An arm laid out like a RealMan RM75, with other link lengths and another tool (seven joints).
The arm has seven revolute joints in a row. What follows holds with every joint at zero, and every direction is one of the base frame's.
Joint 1 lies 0.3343 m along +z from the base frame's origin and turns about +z.
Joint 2 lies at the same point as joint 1 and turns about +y.
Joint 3 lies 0.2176 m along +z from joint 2 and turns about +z.
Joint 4 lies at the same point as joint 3 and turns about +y.
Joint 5 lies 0.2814 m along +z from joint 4 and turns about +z.
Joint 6 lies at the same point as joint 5 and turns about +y.
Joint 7 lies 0.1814 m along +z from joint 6 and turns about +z.
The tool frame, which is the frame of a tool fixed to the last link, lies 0.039 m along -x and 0.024 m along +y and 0.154 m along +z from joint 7; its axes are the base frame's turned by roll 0, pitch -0.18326 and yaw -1.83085 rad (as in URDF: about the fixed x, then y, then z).
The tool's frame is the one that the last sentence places.
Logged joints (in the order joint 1, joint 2, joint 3, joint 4, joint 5, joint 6, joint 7), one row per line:
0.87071 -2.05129 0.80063 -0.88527 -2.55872 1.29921 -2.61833
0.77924 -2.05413 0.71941 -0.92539 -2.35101 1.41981 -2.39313
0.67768 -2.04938 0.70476 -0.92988 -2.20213 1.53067 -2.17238
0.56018 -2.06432 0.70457 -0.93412 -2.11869 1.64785 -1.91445
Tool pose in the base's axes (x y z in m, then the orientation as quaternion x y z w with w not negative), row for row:
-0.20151 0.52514 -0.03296 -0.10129 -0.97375 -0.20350 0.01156
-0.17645 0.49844 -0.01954 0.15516 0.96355 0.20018 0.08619
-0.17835 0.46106 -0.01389 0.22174 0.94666 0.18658 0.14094
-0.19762 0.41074 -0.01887 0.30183 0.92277 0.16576 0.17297
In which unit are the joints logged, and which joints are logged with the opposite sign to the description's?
The joints are logged in radians. Opposite sign: joint 1, joint 4, joint 5.
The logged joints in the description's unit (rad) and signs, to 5 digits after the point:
-0.87071 -2.05129 0.80063 0.88527 2.55872 1.29921 -2.61833
-0.77924 -2.05413 0.71941 0.92539 2.35101 1.41981 -2.39313
-0.67768 -2.04938 0.70476 0.92988 2.20213 1.53067 -2.17238
-0.56018 -2.06432 0.70457 0.93412 2.11869 1.64785 -1.91445

